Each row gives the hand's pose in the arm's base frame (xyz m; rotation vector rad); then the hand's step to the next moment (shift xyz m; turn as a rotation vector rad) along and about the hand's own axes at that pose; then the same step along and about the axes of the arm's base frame.
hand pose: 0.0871 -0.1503 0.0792 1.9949 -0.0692 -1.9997
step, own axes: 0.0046 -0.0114 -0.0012 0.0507 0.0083 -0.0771
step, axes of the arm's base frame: -0.0008 0.0099 -0.0074 0.0784 -0.0064 -0.0490
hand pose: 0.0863 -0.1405 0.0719 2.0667 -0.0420 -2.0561
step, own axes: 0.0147 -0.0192 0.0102 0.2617 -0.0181 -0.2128
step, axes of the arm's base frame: -0.0125 0.0147 -0.0178 0.2128 0.0005 -0.2623
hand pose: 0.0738 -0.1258 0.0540 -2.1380 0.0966 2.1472
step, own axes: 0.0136 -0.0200 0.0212 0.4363 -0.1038 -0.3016
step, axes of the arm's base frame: -0.0186 0.0229 -0.0128 0.3111 0.0804 -0.4346
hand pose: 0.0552 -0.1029 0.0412 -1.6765 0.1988 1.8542
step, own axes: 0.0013 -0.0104 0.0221 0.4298 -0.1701 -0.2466
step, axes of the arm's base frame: -0.0131 0.0198 0.0058 0.2999 0.1585 -0.3993
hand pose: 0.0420 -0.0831 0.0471 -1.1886 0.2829 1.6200
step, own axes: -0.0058 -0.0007 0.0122 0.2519 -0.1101 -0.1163
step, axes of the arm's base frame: -0.0064 0.0052 0.0107 0.1689 0.1165 -0.2167
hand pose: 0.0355 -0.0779 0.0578 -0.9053 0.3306 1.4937
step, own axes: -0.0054 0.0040 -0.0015 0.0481 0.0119 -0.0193
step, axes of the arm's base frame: -0.0038 -0.0055 0.0016 0.0005 0.0189 -0.0497
